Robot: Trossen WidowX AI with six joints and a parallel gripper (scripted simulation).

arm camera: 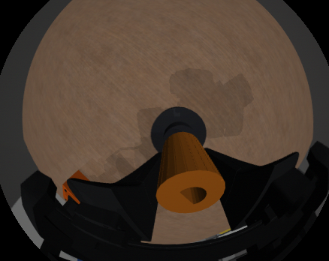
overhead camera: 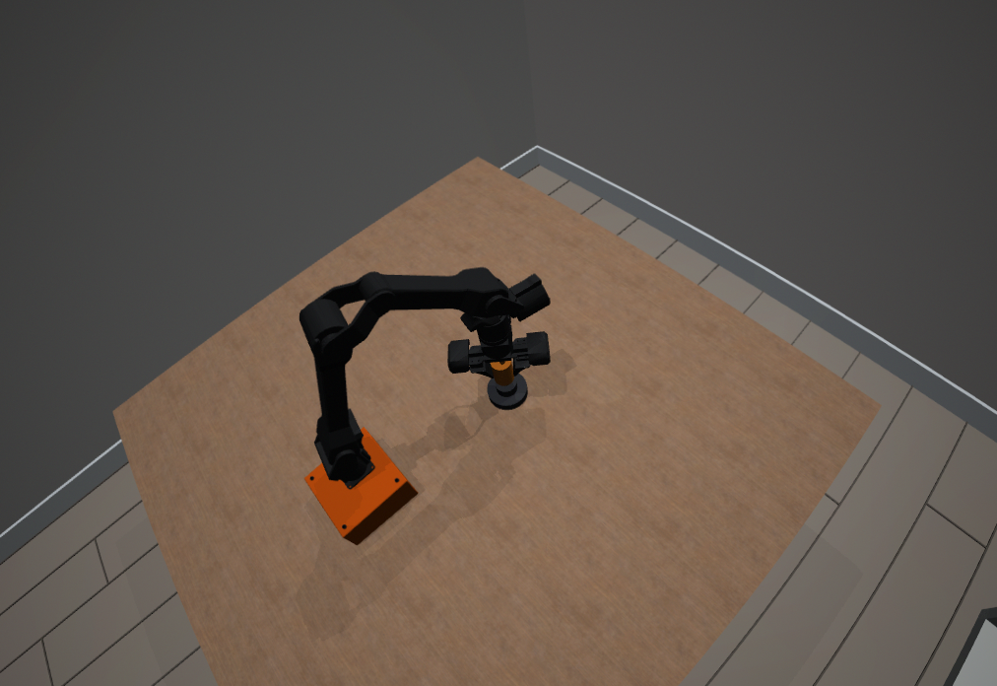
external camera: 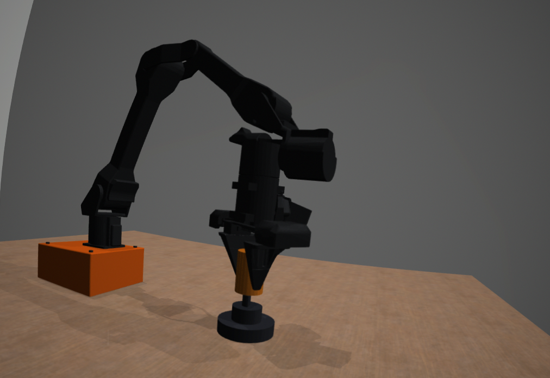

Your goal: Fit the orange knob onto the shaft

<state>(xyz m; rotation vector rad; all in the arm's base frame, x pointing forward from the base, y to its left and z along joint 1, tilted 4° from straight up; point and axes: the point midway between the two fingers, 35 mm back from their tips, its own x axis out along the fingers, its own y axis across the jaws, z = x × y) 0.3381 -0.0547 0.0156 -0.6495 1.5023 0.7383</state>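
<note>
Now: the orange knob 20 mm above my gripper tip. From my gripper tip the other things lie so: pedestal 40 mm below.
</note>
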